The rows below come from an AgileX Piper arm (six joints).
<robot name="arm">
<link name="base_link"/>
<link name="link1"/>
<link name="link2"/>
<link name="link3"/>
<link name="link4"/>
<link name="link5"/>
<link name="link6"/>
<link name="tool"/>
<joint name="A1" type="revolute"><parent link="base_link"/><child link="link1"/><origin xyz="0 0 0.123" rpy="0 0 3.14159"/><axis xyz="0 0 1"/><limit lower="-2.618" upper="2.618"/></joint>
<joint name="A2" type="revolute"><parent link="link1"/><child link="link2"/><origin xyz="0 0 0" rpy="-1.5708 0 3.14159"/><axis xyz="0 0 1"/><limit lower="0" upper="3.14"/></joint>
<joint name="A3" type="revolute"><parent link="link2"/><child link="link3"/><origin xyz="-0.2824 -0.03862 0" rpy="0 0 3.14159"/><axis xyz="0 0 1"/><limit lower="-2.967" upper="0"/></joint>
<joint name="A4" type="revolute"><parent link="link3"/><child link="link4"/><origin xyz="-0.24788 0.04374 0" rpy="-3.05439 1.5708 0"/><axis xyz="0 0 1"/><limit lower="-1.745" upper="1.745"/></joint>
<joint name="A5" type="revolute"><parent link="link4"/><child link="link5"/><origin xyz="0 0 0" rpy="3.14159 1.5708 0"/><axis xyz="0 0 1"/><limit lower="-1.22" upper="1.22"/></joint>
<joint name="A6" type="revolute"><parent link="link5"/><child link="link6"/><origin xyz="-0.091 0 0" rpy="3.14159 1.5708 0"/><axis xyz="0 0 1"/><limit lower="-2.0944" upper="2.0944"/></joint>
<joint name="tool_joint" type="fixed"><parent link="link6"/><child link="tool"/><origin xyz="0 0 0" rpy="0 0 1.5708"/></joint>
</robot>
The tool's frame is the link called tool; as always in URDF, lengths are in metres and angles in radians.
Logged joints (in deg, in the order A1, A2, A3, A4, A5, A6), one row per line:
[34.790 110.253 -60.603 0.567 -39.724 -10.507]
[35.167 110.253 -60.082 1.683 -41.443 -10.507]
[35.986 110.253 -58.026 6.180 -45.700 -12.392]
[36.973 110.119 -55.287 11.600 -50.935 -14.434]
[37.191 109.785 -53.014 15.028 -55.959 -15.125]
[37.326 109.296 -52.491 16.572 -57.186 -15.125]
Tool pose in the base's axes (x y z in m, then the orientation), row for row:
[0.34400 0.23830 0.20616 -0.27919 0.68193 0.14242 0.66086]
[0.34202 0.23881 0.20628 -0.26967 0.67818 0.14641 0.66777]
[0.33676 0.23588 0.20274 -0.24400 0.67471 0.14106 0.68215]
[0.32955 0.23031 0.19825 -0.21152 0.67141 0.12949 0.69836]
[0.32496 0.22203 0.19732 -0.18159 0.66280 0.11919 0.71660]
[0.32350 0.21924 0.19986 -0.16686 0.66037 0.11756 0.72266]
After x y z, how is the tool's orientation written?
As a quaternion, x y z w.
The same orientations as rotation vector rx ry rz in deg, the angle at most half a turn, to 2 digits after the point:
[-36.18 88.38 18.46]
[-34.85 87.65 18.92]
[-31.36 86.71 18.13]
[-27.01 85.75 16.54]
[-23.03 84.05 15.12]
[-21.11 83.55 14.87]

